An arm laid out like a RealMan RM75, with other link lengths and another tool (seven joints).
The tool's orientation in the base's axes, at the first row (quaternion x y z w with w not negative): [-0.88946, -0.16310, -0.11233, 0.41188]
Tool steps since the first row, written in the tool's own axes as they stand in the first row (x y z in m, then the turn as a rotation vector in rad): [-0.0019, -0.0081, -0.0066, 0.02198, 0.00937, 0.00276]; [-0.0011, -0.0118, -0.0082, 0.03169, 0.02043, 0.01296]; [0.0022, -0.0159, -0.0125, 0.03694, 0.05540, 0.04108]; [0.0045, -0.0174, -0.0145, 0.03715, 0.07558, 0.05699]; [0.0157, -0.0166, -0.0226, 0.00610, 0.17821, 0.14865]
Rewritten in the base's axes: [-0.0053, -0.0005, 0.0092, 0.02402, 0.00077, -0.00093]; [-0.0061, 0.0006, 0.0131, 0.03787, 0.00382, -0.01187]; [-0.0049, 0.0005, 0.0197, 0.05793, 0.00525, -0.05232]; [-0.0035, 0.0003, 0.0228, 0.06689, 0.00527, -0.07641]; [0.0066, -0.0042, 0.0312, 0.08355, 0.00730, -0.21647]
